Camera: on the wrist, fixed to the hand. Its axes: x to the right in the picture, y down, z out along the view.
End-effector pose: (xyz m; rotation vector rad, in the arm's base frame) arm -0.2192 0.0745 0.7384 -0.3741 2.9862 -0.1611
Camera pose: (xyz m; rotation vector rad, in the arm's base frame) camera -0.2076 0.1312 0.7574 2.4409 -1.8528 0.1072
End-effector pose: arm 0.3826 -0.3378 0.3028 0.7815 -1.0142 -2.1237
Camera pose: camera 0.4304 -0.3508 0.3383 -1.3048 0.0006 2.1117
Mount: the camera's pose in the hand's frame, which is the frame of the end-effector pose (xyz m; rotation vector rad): -0.0276 0.0496 -0.0222 -0.1185 0.0840 -1.5980
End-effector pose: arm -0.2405 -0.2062 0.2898 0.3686 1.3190 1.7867
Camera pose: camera -0.2620 -0.2450 0.3316 -0.6987 0.9685 0.4787
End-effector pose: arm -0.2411 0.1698 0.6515 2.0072 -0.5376 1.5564
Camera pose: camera -0.2950 0.1450 0.6375 1.4196 0.8504 0.5136
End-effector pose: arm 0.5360 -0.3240 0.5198 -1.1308 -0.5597 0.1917
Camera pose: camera 0.5306 -0.3322 0.4596 -0.5226 -1.2358 -1.2651
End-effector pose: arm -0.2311 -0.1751 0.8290 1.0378 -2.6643 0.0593
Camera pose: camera -0.2395 -0.1171 0.8459 2.5682 -1.0811 -0.3465
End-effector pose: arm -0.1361 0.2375 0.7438 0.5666 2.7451 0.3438
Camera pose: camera -0.1029 0.2665 0.7859 -1.5978 2.2969 0.0816
